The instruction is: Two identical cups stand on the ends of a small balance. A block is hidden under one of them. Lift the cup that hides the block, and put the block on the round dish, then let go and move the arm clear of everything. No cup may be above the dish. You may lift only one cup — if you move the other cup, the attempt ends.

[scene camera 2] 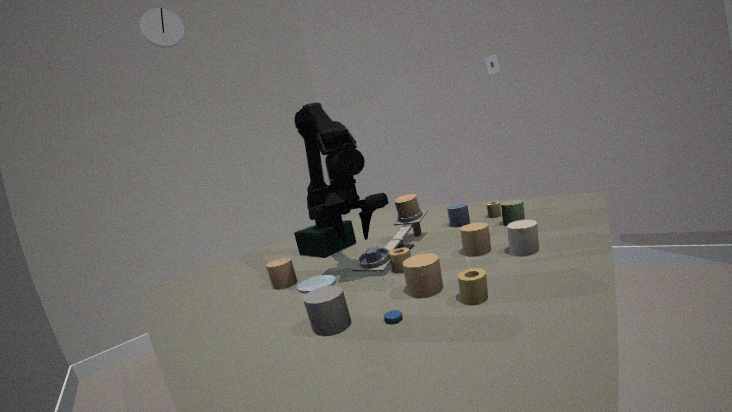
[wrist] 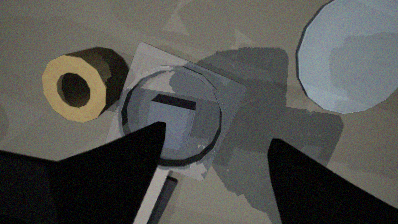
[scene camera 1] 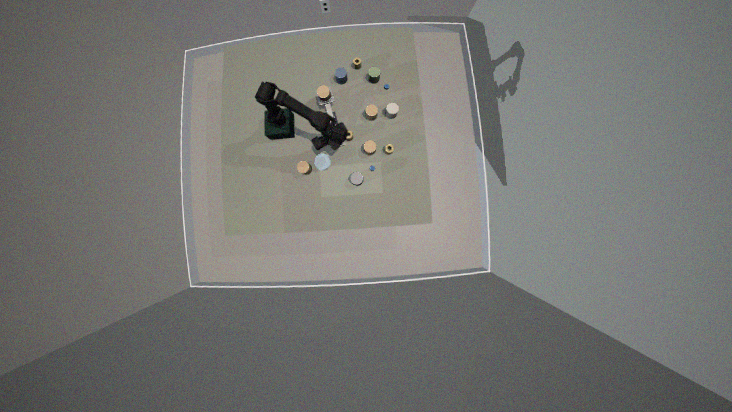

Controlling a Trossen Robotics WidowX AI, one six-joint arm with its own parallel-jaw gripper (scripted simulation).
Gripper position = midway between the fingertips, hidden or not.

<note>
In view: my gripper point(scene camera 2: 355, 240), a tan cup point(scene camera 2: 281, 272), a grey block point(wrist: 178, 114), a tan cup point(scene camera 2: 475, 238) and a tan cup point(scene camera 2: 422, 272).
My gripper shows as well in the wrist view point(wrist: 217, 138).
</note>
